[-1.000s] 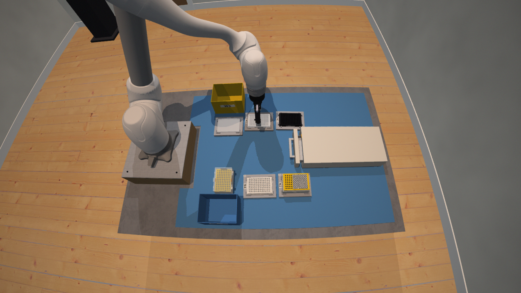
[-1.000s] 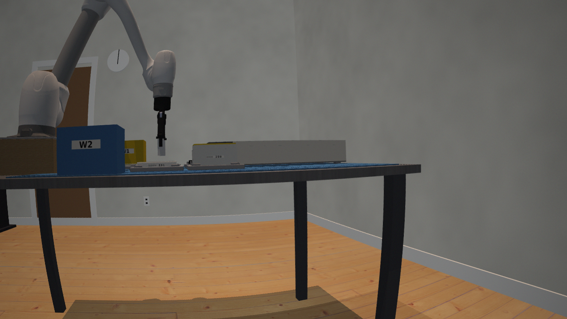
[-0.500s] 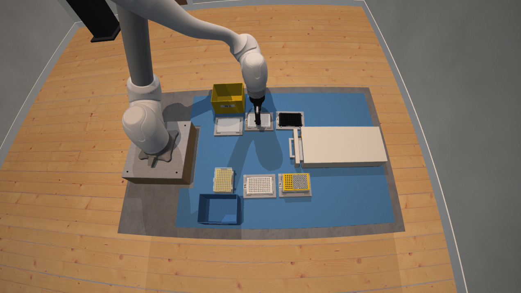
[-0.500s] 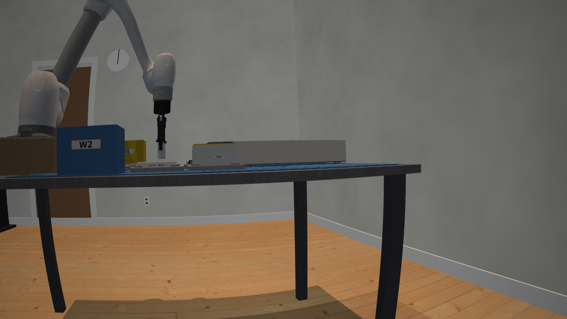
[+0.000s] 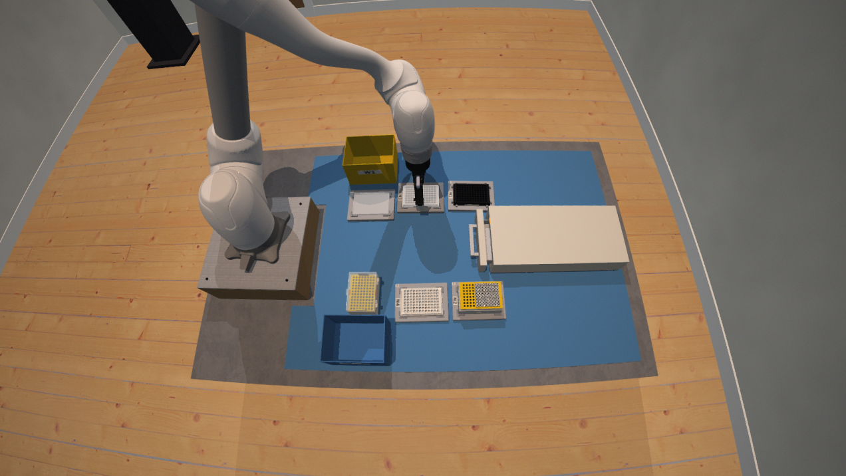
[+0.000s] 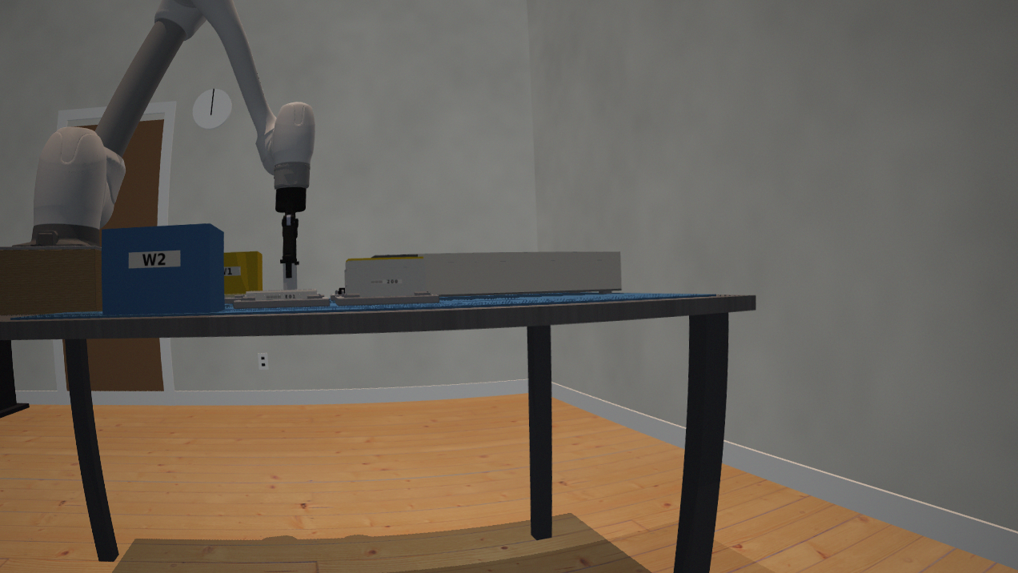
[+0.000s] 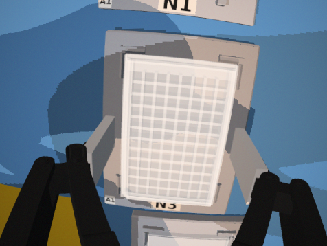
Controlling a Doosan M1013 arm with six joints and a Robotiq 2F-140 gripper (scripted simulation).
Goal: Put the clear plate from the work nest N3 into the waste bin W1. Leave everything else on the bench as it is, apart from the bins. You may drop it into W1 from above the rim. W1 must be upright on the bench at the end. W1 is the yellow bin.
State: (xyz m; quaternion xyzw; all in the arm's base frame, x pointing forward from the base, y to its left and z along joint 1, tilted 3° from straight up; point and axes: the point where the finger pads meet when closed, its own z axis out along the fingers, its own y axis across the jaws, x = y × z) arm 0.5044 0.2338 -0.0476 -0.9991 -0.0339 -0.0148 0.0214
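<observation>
The nest lies 30 mm below my hand. Also, from my hand: black plate (180 mm ahead, 20 mm to the left, 20 mm below); then white lid (170 mm behind, 40 mm to the right, 20 mm below); then yellow bin W1 (190 mm behind, 120 mm to the left).
</observation>
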